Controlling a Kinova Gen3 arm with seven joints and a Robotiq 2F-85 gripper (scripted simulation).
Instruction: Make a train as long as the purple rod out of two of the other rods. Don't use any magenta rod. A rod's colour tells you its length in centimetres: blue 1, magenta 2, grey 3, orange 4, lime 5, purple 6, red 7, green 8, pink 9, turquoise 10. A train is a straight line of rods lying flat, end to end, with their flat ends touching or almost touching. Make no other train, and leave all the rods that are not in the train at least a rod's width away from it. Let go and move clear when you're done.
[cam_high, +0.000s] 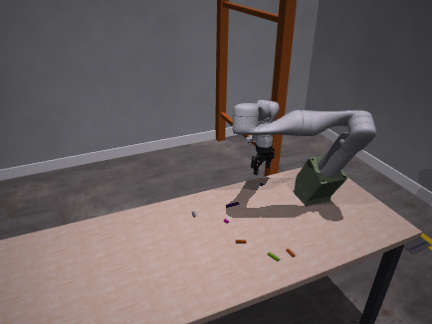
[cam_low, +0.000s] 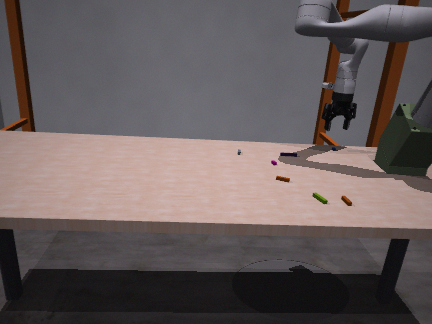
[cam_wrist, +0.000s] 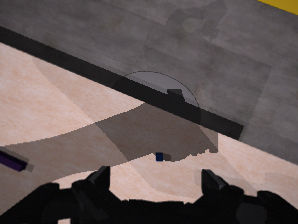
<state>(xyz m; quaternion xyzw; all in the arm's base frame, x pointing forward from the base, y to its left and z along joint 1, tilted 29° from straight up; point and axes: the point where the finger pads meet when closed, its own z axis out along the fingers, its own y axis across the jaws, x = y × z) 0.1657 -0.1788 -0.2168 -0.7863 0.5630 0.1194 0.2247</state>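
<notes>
The blue rod is 1 cm behind my hand and 8 cm below it. From my hand the other things lie so: magenta rod (28 cm ahead, 17 cm to the left, 8 cm below); purple rod (20 cm ahead, 8 cm to the left, 8 cm below); grey rod (38 cm ahead, 7 cm to the left, 8 cm below).
</notes>
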